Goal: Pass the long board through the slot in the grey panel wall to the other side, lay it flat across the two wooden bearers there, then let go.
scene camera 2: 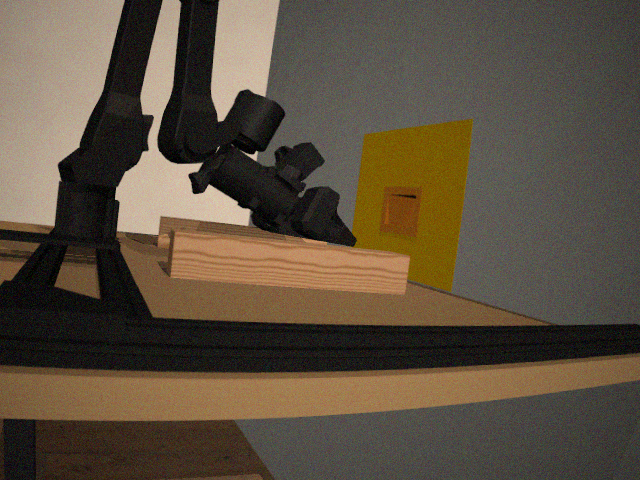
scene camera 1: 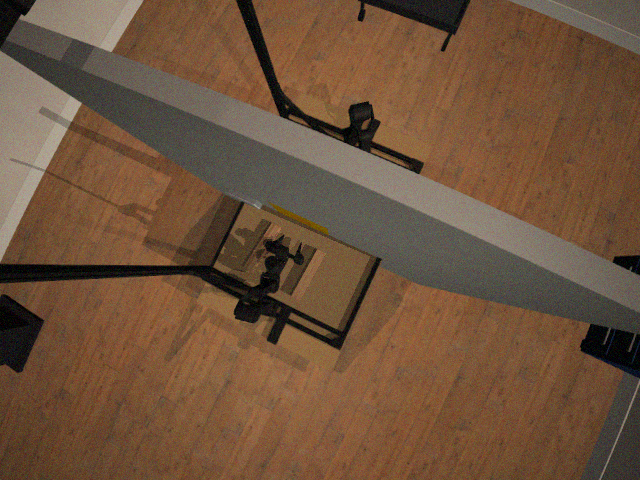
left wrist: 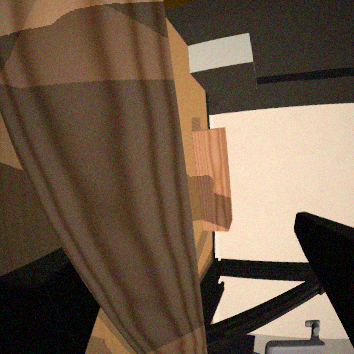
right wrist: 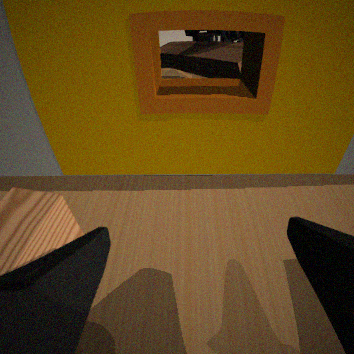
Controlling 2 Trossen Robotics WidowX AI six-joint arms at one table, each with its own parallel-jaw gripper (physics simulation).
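Observation:
In the left wrist view the long brown board point(left wrist: 105, 175) fills the picture from bottom to top, running toward the yellow panel. My left gripper point(left wrist: 208, 227) is open, with its black fingers standing wide on either side of the board. My right gripper point(scene camera 1: 291, 245) point(scene camera 2: 344, 235) point(right wrist: 199, 232) is open and empty, low over the table, facing the orange-framed slot point(scene camera 2: 401, 230) point(right wrist: 207, 103). The slot's opening shows brown and dark surfaces. Two pine bearers, the front one point(scene camera 2: 285, 267) point(right wrist: 31, 225) and the rear one point(scene camera 2: 199, 226), lie on the right side.
The grey panel wall point(scene camera 1: 318, 200) point(scene camera 2: 413, 62) crosses between the arms, with the yellow panel point(scene camera 2: 413, 152) point(right wrist: 88, 105) around the slot. The tan table point(scene camera 2: 318, 305) point(right wrist: 211, 207) has a black frame. A short pine block point(left wrist: 211, 158) sits by the left side's table edge.

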